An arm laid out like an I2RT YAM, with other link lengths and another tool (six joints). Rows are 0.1 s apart.
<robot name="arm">
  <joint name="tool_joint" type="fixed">
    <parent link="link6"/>
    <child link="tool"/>
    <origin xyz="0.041 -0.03 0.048" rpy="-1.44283 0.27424 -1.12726"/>
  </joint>
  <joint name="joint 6" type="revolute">
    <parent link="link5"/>
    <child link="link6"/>
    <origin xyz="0.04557 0 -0.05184"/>
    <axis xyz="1 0 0"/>
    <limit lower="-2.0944" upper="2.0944"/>
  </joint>
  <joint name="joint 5" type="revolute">
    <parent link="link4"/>
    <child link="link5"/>
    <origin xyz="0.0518 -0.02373 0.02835"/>
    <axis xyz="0 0 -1"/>
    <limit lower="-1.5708" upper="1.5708"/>
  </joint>
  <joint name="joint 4" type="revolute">
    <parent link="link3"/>
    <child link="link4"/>
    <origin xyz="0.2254 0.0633 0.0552"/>
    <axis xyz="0 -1 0"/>
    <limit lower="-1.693" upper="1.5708"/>
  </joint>
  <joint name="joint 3" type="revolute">
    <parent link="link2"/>
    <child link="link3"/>
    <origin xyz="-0.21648 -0.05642 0"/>
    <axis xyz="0 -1 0"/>
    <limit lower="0" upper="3.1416"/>
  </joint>
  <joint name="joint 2" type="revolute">
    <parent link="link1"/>
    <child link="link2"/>
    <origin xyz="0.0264 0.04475 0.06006"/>
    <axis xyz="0 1 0"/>
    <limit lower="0" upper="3.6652"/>
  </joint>
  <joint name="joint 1" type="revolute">
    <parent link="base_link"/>
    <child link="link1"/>
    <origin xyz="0 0 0.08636"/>
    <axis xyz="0 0 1"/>
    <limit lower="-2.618" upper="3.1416"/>
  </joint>
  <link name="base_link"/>
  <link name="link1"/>
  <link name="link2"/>
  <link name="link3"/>
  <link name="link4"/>
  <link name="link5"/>
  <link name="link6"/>
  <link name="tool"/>
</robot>
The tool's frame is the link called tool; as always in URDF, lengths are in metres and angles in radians.
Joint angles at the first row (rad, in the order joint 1, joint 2, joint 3, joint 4, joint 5, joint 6):
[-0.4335 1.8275 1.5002 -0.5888 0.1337 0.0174]
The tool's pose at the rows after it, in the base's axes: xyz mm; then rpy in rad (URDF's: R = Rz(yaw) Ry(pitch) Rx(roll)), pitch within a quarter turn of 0, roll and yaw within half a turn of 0:
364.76 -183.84 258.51 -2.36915 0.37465 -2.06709
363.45 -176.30 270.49 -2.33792 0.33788 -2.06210
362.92 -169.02 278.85 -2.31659 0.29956 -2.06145
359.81 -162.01 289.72 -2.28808 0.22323 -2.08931
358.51 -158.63 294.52 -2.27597 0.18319 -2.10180
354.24 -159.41 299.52 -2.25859 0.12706 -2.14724
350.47 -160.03 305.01 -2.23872 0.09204 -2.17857
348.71 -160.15 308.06 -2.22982 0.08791 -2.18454
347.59 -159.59 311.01 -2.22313 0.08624 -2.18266
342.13 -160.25 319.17 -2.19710 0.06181 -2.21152
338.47 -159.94 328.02 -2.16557 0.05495 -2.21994
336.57 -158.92 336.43 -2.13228 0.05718 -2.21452
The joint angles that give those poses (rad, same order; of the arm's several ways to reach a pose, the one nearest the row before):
[-0.4198 1.7966 1.5001 -0.5869 0.1951 0.0189]
[-0.3946 1.7699 1.5001 -0.5873 0.2451 0.0174]
[-0.3691 1.7531 1.5002 -0.5873 0.2962 0.0143]
[-0.3370 1.7359 1.5002 -0.5873 0.4004 0.0101]
[-0.3221 1.7294 1.5002 -0.5869 0.4511 0.0029]
[-0.3145 1.7267 1.5001 -0.5861 0.5320 0.0032]
[-0.3111 1.7199 1.5001 -0.5835 0.5858 0.0029]
[-0.3115 1.7126 1.5001 -0.5835 0.5949 0.0029]
[-0.3111 1.7046 1.5002 -0.5835 0.5968 -0.0010]
[-0.3111 1.6882 1.5002 -0.5823 0.6407 -0.0017]
[-0.3115 1.6688 1.5002 -0.5701 0.6594 -0.0086]
[-0.3111 1.6504 1.5001 -0.5495 0.6628 -0.0196]

